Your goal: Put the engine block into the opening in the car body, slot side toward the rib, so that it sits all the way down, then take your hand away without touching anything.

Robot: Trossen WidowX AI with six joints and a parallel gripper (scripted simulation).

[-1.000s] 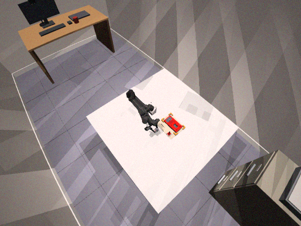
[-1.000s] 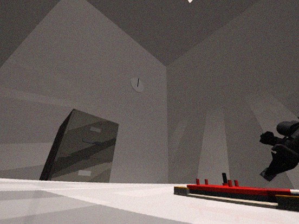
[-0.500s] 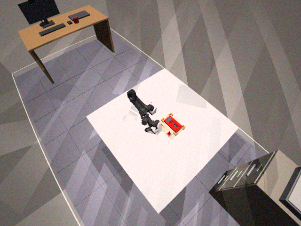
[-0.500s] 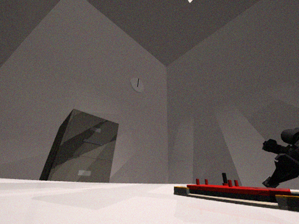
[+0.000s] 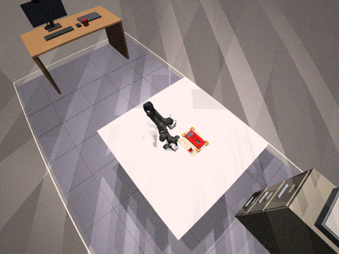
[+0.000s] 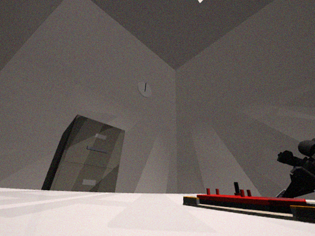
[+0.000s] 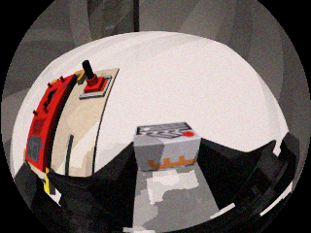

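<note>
My gripper tip is now right at the engine block.
</note>
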